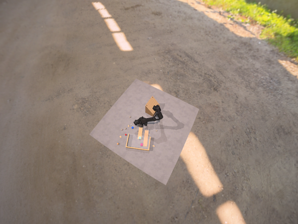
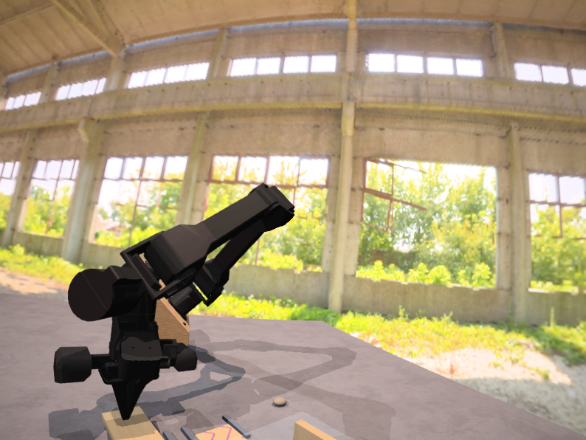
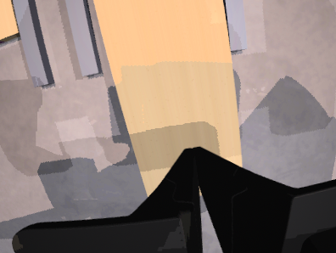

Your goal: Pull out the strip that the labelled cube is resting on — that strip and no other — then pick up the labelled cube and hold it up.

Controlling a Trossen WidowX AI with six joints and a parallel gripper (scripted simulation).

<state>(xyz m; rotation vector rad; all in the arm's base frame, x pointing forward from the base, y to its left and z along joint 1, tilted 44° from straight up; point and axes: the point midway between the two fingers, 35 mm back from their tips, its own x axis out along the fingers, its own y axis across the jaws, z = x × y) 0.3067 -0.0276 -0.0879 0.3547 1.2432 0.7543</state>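
Right now my gripper tip is 10 cm short of the blue piece and 9 cm to the left of it. From my gripper tip the other things lie so: red piece 24 cm ahead, 13 cm to the right, 1 cm above.
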